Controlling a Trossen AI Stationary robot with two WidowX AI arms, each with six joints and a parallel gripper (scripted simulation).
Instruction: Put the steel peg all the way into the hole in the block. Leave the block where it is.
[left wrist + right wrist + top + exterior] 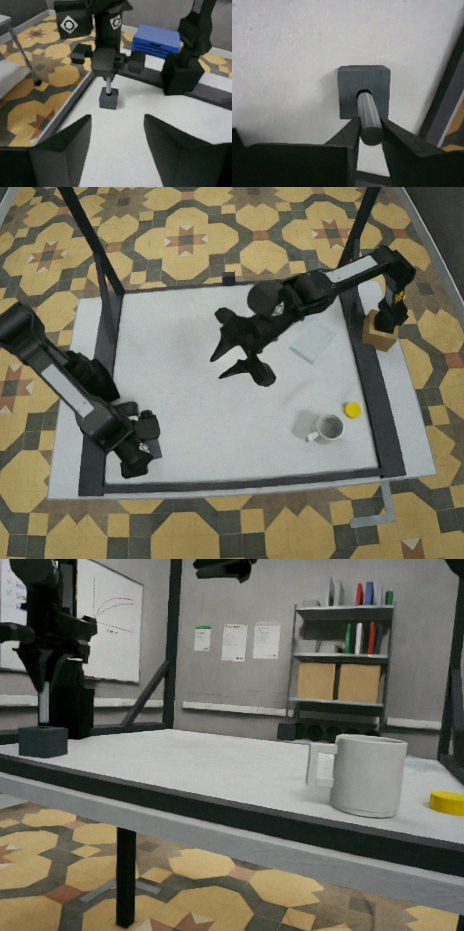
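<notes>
The steel peg is 5 cm below my right hand. Also, from my right hand: yellow disc 65 cm to the left, 14 cm below, 1 cm ahead; then dark block 11 cm below; then white mug 53 cm to the left, 11 cm below, 6 cm ahead.
</notes>
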